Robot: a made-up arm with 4 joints.
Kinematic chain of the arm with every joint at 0, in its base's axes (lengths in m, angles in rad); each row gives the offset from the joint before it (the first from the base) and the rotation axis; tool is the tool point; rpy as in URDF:
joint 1: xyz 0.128 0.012 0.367 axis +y
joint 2: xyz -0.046 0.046 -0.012 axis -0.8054 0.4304 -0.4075
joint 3: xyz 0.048 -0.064 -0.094 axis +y
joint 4: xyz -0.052 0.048 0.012 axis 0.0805 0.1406 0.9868
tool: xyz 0.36 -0.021 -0.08 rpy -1.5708 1.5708 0
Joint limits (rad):
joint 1: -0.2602..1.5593
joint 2: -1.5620..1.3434
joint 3: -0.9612..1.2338
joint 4: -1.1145..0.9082
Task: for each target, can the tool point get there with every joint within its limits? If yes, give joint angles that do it. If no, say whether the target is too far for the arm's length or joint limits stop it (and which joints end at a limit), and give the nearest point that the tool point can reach.
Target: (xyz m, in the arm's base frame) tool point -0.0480 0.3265 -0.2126
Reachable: no: too far | nearest point 0.0174 0.2198 0.0029 | short by 0.249 m
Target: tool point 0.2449 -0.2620 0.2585
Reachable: yes | joints 0.7490 0.8246 -0.2220 -0.4897
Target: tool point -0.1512 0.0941 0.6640
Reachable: no: joint limits stop it (at a limit: joint 1, joint 2, joint 3, joint 4) | nearest point -0.0377 0.1280 0.6541 | short by 0.119 m
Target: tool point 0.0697 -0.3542 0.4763
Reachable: yes | joints 1.1290 1.0402 0.9597 -0.6934
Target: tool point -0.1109 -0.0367 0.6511
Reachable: no: joint limits stop it (at a limit: joint 1, joint 2, joint 3) | nearest point -0.1987 -0.1079 0.5873 | short by 0.130 m
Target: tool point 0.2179 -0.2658 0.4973
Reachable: yes | joints 0.2405 0.9638 -0.4471 -0.8733
